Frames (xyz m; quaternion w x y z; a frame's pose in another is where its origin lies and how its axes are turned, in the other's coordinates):
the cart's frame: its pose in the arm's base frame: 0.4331 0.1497 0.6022 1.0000 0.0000 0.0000 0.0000
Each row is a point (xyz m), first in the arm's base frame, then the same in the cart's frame.
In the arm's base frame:
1: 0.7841 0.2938 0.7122
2: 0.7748 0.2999 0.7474
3: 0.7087 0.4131 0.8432
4: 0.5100 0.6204 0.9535
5: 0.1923 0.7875 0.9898
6: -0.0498 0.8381 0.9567
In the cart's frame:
1: 0.3510 0.1441 0.1100
2: 0.3417 0.1502 0.1452
3: 0.2756 0.2634 0.2410
4: 0.0769 0.4707 0.3513
5: -0.2408 0.6378 0.3876
6: -0.4829 0.6884 0.3545

